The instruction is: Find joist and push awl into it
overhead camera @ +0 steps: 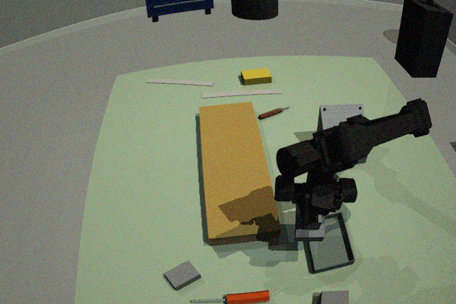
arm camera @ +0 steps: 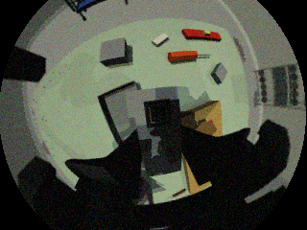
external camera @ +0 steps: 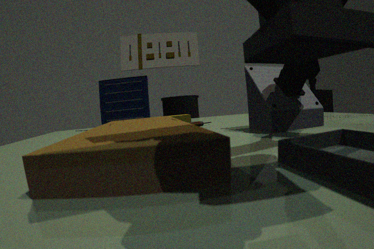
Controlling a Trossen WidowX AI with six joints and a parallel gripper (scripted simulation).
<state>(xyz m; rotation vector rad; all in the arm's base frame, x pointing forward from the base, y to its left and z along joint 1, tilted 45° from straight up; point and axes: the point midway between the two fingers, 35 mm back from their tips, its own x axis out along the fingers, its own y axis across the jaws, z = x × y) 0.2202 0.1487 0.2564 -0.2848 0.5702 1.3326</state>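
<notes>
Right now the grey tray is 7 cm behind my gripper tip, 2 cm to the left of it and 11 cm below it. Round my gripper tip: stud finder: 1 cm to the left, 2 cm above; small grey block: 32 cm ahead, 5 cm to the left, 12 cm below; orange-handled tool: 23 cm ahead, 13 cm to the left, 11 cm below.
</notes>
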